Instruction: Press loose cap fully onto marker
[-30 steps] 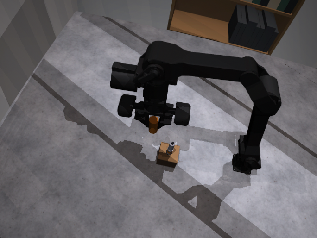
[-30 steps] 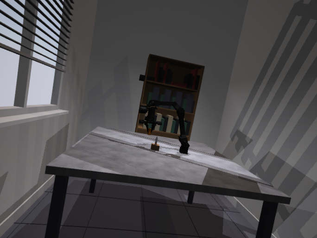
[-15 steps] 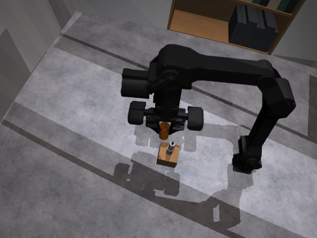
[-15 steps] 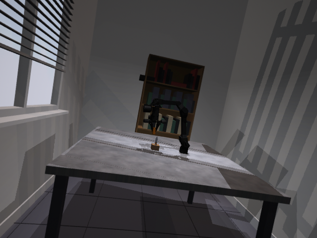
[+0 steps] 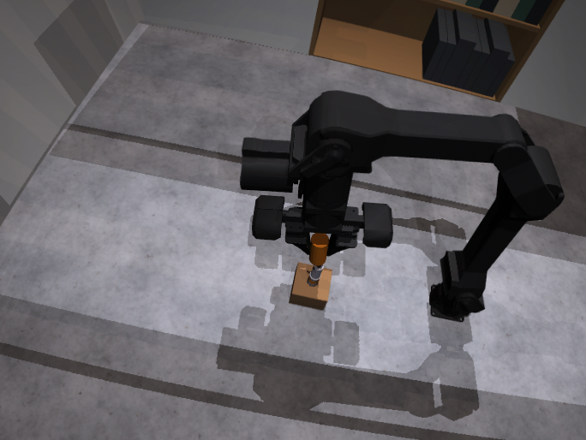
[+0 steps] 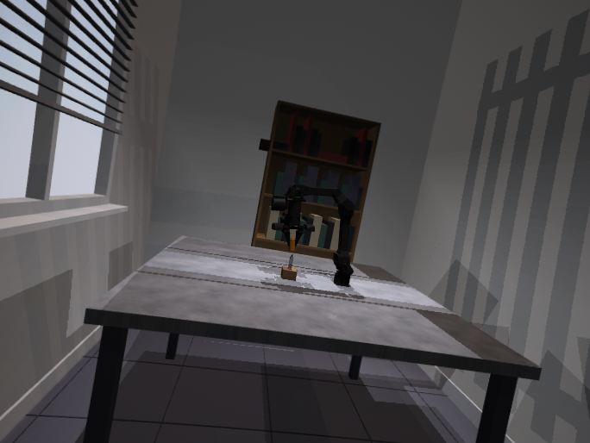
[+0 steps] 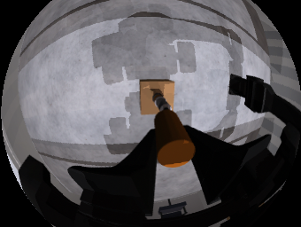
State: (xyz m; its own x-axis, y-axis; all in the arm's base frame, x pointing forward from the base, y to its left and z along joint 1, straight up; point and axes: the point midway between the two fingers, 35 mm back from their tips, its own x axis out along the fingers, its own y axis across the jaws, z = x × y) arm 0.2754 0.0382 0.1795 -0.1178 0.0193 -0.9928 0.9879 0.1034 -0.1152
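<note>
Right now the brown holder block is 12 cm below my gripper tip and 1 cm behind it. Round my gripper tip: orange cap (1 cm above).
</note>
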